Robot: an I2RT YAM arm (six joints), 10 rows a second.
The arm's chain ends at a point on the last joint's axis. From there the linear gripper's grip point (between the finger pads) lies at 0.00 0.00 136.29 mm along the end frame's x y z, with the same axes.
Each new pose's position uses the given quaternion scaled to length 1; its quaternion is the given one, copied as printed.
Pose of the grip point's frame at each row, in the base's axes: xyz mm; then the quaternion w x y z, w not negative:
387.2 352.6 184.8 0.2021 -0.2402 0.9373 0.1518
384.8 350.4 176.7 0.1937 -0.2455 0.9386 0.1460
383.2 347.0 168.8 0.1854 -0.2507 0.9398 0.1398
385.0 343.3 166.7 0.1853 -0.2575 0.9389 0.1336
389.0 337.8 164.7 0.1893 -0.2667 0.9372 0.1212
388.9 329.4 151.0 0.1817 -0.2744 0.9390 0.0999
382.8 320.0 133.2 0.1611 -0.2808 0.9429 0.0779
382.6 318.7 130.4 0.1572 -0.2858 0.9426 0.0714
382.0 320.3 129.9 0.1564 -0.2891 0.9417 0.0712
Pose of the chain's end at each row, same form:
345.5 300.6 303.7 0.2021 -0.2402 0.9373 0.1518
345.0 300.1 297.0 0.1937 -0.2455 0.9386 0.1460
345.3 298.5 290.4 0.1854 -0.2507 0.9398 0.1398
347.0 296.1 288.8 0.1853 -0.2575 0.9389 0.1336
349.5 293.1 287.2 0.1893 -0.2667 0.9372 0.1212
349.9 290.2 275.6 0.1817 -0.2744 0.9390 0.0999
347.4 287.6 260.8 0.1611 -0.2808 0.9429 0.0779
347.8 288.1 258.6 0.1572 -0.2858 0.9426 0.0714
347.5 289.7 258.1 0.1564 -0.2891 0.9417 0.0712

